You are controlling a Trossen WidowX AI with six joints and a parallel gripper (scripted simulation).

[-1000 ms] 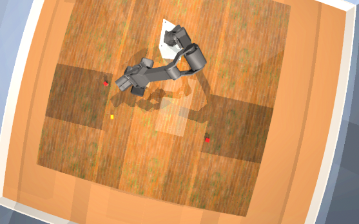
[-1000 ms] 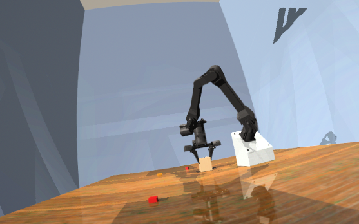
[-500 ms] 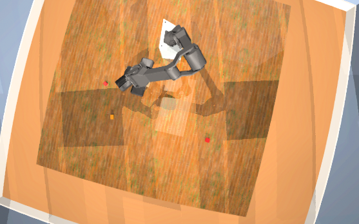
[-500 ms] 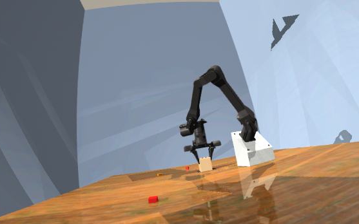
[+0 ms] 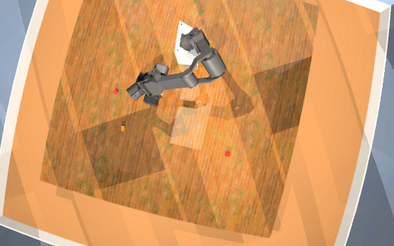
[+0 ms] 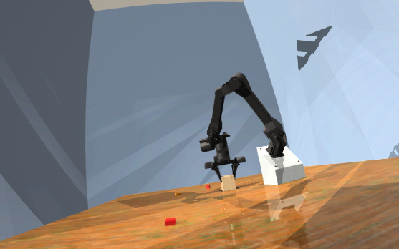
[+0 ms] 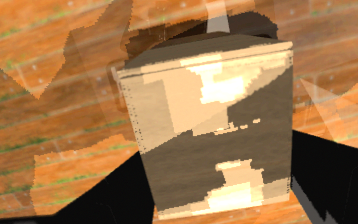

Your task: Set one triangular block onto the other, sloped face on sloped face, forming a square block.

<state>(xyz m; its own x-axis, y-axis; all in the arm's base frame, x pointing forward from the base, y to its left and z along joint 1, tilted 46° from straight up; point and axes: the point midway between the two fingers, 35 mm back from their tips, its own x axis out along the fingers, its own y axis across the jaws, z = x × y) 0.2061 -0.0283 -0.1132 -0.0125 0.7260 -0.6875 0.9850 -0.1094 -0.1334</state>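
My gripper tip is 10 mm below the wooden triangular block. The rest, counted from my gripper tip: yellow cube 220 mm ahead, 170 mm to the right, 30 mm below.
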